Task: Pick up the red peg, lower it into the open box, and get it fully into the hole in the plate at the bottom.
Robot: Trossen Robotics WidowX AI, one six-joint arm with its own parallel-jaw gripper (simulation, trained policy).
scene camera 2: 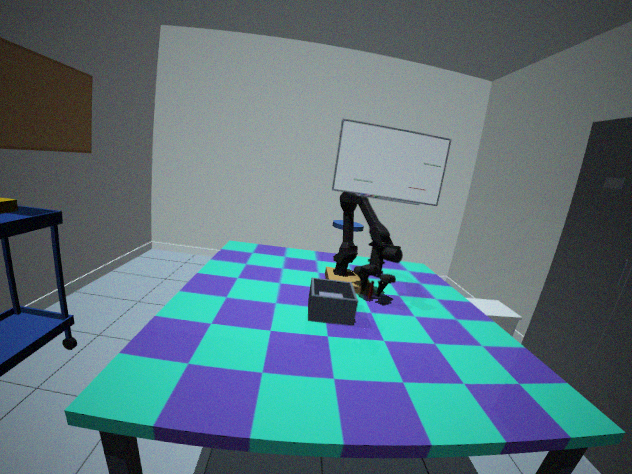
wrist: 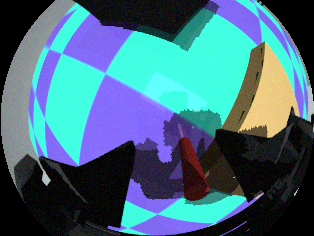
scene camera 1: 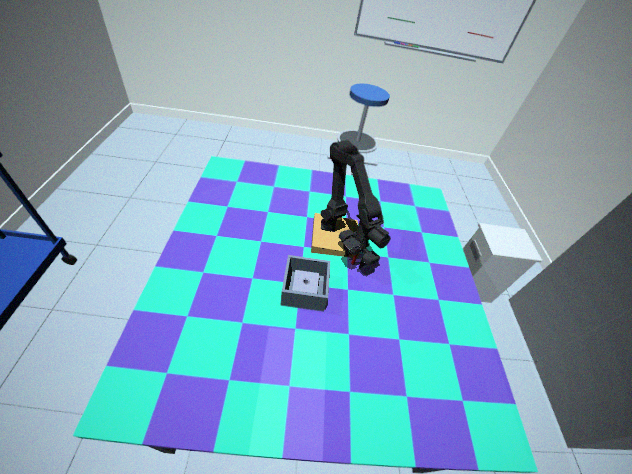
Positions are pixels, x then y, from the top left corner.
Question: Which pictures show my gripper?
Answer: Scene camera 2, the wrist view and scene camera 1: all of them.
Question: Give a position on a red peg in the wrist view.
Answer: At 195, 186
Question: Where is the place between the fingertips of my gripper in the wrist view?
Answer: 177, 140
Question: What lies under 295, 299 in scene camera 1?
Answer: An open box.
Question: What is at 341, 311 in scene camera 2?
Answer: An open box.
